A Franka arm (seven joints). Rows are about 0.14 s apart.
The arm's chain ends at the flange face. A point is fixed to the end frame.
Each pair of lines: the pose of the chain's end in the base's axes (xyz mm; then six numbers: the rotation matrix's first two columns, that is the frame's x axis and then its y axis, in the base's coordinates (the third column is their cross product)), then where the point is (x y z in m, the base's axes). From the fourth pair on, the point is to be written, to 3 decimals.
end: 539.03 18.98 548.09 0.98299 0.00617 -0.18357 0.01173 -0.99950 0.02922
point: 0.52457 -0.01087 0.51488
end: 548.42 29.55 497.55 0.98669 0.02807 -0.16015 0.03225 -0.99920 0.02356
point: 0.53539 -0.00039 0.46383
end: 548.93 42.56 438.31 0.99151 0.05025 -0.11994 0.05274 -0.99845 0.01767
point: 0.53791 0.01262 0.40388
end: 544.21 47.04 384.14 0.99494 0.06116 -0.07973 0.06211 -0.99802 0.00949
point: 0.535 0.017 0.349
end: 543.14 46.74 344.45 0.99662 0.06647 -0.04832 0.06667 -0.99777 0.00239
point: 0.535 0.017 0.309
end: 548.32 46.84 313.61 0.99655 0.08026 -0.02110 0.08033 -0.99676 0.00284
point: 0.542 0.017 0.278
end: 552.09 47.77 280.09 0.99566 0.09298 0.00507 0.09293 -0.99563 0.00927
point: 0.547 0.018 0.244
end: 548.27 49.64 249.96 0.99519 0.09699 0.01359 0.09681 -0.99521 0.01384
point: 0.543 0.020 0.214
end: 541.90 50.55 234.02 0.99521 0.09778 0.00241 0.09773 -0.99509 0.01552
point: 0.537 0.021 0.198
